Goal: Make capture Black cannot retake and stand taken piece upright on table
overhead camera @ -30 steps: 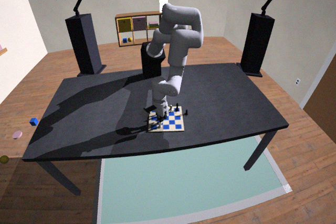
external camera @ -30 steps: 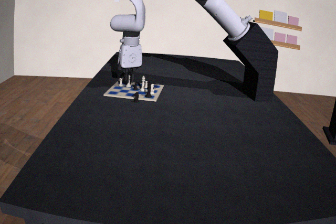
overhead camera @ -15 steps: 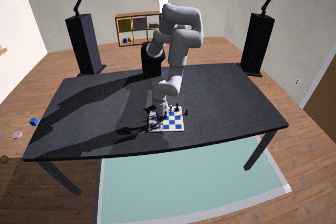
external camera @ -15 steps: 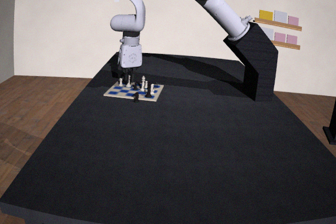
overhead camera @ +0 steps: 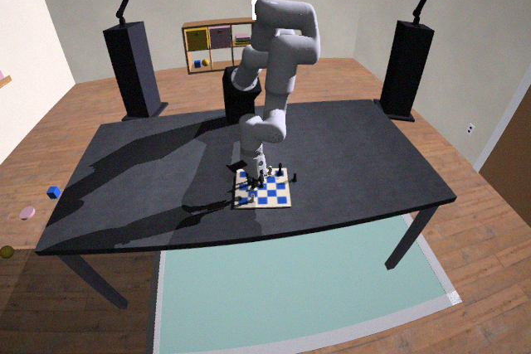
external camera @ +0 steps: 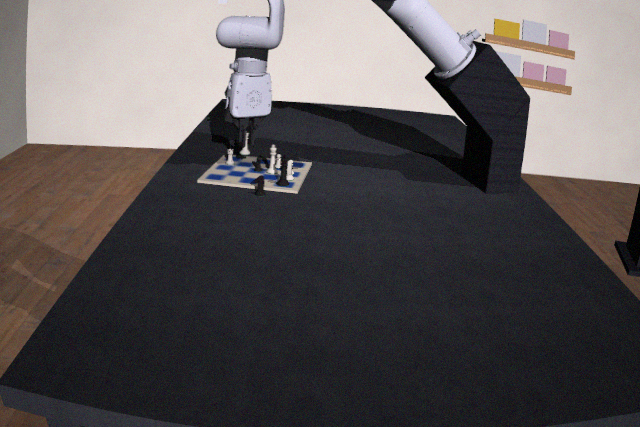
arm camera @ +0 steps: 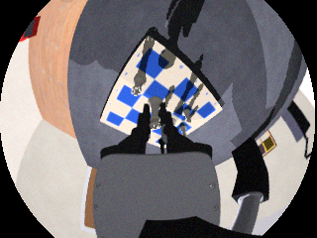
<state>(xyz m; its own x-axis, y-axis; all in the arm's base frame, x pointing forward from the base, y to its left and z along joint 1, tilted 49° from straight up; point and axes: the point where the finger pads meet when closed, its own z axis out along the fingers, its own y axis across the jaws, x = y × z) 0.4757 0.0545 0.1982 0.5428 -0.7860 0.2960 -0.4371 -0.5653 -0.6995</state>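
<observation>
The white piece lies 80 mm behind my hand, 40 mm below it and 20 mm to the left of it. Round my hand: blue-and-cream chessboard: 70 mm below, 40 mm behind, 30 mm to the left.
</observation>
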